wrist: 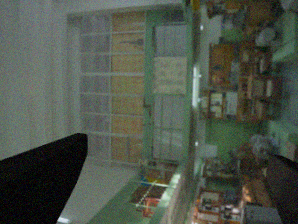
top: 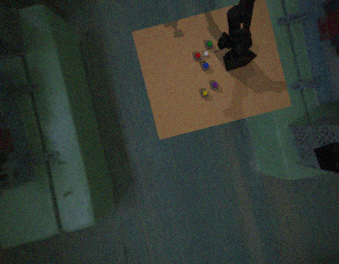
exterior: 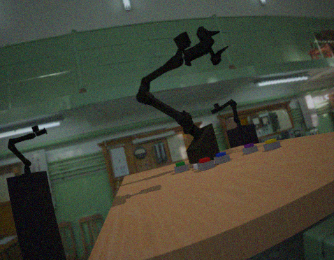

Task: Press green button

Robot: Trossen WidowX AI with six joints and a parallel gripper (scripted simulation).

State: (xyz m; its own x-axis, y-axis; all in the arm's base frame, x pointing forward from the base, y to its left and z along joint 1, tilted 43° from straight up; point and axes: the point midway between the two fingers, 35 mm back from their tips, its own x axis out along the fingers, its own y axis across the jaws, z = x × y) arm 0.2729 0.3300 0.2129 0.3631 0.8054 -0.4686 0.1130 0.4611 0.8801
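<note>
Now: the green button 520 mm below my gripper tip, 330 mm to the right of it and 110 mm behind it. The rest, counted from my gripper tip: purple button 520 mm below, 40 mm behind, 10 mm to the right; then blue button 520 mm below, 180 mm to the right, 20 mm behind; then yellow button 520 mm below, 60 mm ahead, 20 mm to the left.
</note>
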